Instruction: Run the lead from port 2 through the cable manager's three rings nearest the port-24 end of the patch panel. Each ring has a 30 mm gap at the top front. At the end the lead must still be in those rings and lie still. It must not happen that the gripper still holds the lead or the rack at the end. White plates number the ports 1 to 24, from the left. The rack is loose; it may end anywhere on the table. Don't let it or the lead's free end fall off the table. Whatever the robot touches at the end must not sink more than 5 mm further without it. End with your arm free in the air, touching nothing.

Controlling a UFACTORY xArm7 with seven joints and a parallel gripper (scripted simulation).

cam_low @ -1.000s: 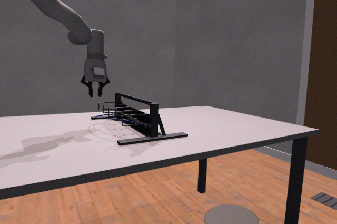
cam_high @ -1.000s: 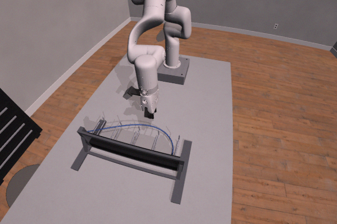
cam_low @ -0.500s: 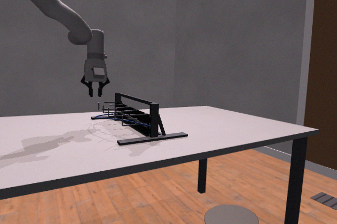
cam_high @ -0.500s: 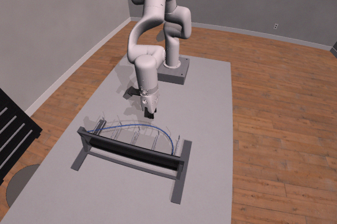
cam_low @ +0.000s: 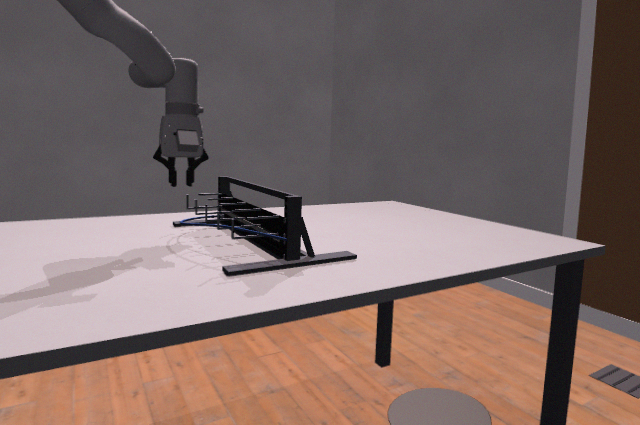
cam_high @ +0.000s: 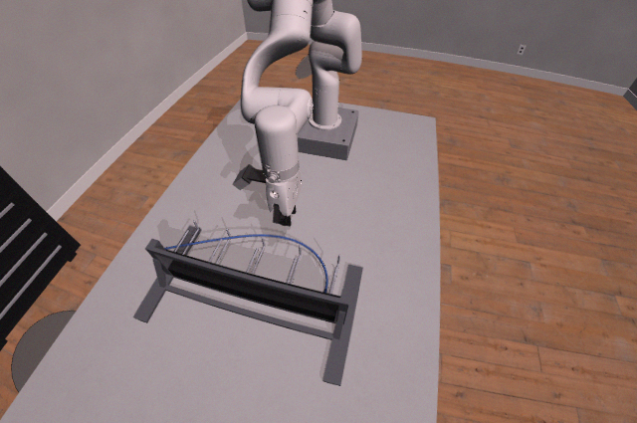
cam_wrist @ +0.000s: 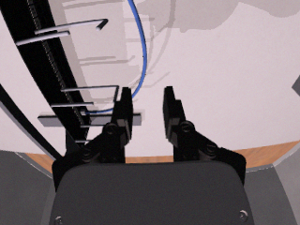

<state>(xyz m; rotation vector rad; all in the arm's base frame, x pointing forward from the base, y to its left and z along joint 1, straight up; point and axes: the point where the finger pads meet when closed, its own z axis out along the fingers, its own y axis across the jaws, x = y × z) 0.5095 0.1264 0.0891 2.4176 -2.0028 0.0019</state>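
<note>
Right now my hand is 17 cm short of the rack, 2 cm to the left of it and 9 cm above it.
</note>
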